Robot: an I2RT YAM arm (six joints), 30 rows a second.
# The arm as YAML. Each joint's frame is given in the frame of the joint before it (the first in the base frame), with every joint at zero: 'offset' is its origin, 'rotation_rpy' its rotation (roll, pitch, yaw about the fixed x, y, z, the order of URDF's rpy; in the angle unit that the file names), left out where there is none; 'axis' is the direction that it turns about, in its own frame. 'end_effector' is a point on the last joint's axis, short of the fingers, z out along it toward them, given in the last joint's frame.
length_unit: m
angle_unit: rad
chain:
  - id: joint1
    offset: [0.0, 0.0, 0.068]
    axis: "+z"
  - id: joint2
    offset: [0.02, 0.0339, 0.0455]
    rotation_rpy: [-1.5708, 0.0, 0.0]
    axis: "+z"
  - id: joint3
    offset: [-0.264, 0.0, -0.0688]
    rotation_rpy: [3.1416, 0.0, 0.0]
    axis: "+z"
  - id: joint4
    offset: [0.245, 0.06, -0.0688]
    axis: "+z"
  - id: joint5
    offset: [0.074, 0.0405, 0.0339]
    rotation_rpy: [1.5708, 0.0, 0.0]
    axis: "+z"
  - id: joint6
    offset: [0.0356, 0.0, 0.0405]
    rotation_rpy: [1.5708, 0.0, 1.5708]
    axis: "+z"
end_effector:
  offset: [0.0, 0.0, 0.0]
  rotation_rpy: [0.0, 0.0, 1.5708]
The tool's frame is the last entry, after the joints.
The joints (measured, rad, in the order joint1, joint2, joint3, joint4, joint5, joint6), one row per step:
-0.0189 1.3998 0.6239 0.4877 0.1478 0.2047
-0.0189 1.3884 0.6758 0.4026 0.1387 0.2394
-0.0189 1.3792 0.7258 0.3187 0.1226 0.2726
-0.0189 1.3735 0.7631 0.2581 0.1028 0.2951
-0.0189 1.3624 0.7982 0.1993 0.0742 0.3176
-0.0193 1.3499 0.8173 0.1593 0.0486 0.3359
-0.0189 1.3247 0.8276 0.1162 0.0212 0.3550
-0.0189 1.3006 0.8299 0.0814 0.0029 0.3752
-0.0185 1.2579 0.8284 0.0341 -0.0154 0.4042
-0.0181 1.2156 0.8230 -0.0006 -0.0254 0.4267
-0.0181 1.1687 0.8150 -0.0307 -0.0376 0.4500
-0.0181 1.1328 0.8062 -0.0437 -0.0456 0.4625
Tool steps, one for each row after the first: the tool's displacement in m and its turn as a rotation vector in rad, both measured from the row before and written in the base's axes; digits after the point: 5 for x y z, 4 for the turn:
0.00410 0.00024 0.01116 0.0358 0.0162 -0.0014
0.00324 0.00051 0.01045 0.0367 0.0197 0.0048
0.00210 0.00066 0.00789 0.0280 0.0145 0.0111
0.00071 0.00100 0.00904 0.0312 0.0100 0.0189
-0.00107 0.00081 0.00601 0.0264 0.0068 0.0169
-0.00430 0.00118 0.00629 0.0280 0.0064 0.0188
-0.00487 0.00074 0.00398 0.0257 0.0077 0.0094
-0.00887 0.00093 0.00631 0.0339 0.0056 0.0062
-0.00887 0.00063 0.00574 0.0246 -0.0022 0.0010
-0.00984 0.00061 0.00605 0.0260 -0.0085 0.0025
-0.00741 0.00042 0.00438 0.0143 -0.0138 0.0028

